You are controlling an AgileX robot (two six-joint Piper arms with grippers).
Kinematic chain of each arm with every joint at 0, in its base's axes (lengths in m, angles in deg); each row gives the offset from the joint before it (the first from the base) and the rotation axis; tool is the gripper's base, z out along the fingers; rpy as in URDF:
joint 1: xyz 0 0 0.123 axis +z
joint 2: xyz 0 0 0 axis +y
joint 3: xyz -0.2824 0 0.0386 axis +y
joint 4: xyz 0.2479 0 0.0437 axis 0.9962 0 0.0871
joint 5: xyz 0 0 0 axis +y
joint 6: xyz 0.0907 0 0.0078 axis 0.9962 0 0.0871
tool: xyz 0 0 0 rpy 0 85 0
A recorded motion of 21 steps. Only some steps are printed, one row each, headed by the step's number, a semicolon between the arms.
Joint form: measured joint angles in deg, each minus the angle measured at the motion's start. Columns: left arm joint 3, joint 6, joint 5, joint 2, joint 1, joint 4; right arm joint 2, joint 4, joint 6, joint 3, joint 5, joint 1.
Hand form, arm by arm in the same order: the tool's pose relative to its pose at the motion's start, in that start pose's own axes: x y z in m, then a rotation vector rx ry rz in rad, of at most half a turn. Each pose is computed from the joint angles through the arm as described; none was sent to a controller.
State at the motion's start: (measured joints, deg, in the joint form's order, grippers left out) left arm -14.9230 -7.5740 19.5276 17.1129 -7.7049 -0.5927; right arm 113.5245 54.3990 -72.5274 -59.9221 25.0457 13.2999
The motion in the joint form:
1: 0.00 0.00 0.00 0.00 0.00 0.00; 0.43 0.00 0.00 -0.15 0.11 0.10
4: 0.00 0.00 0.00 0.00 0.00 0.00; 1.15 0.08 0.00 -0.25 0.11 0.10
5: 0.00 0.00 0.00 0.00 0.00 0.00; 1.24 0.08 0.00 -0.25 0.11 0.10
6: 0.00 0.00 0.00 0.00 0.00 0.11; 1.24 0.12 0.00 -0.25 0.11 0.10
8: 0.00 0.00 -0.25 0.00 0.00 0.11; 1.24 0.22 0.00 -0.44 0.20 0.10
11: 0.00 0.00 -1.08 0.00 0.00 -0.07; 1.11 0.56 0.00 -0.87 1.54 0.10
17: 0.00 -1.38 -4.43 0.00 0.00 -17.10; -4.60 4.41 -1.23 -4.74 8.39 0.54
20: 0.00 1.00 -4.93 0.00 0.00 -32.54; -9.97 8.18 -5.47 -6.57 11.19 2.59
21: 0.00 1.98 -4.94 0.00 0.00 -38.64; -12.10 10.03 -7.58 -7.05 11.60 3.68
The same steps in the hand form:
1: 0.0000 0.0000 0.0000 0.0000 0.0000 0.0000; 0.0006 0.0002 0.0023 -0.0044 0.0051 0.0002
4: 0.0000 0.0000 0.0000 0.0000 0.0000 0.0000; 0.0025 -0.0005 0.0060 -0.0081 0.0140 0.0052
5: 0.0000 0.0000 0.0000 0.0000 0.0000 0.0000; 0.0028 -0.0006 0.0065 -0.0087 0.0154 0.0058
6: 0.0000 0.0001 0.0000 -0.0006 -0.0001 0.0018; 0.0028 -0.0005 0.0065 -0.0088 0.0151 0.0064
8: -0.0004 0.0000 0.0000 -0.0001 -0.0044 0.0018; 0.0017 -0.0007 0.0062 -0.0094 0.0120 0.0068
11: -0.0017 -0.0003 0.0000 0.0029 -0.0186 -0.0012; -0.0007 0.0009 0.0049 -0.0292 0.0079 0.0088
17: -0.0070 -0.0080 -0.0006 0.0990 -0.0632 -0.3091; -0.0398 0.0155 -0.0340 -0.1047 -0.1316 -0.0284
20: -0.0095 -0.0138 -0.0015 0.1756 -0.0625 -0.5257; -0.0672 0.0393 -0.0683 -0.1426 -0.2569 -0.1327
21: -0.0106 -0.0159 -0.0020 0.2057 -0.0596 -0.6105; -0.0765 0.0504 -0.0817 -0.1514 -0.3104 -0.1776

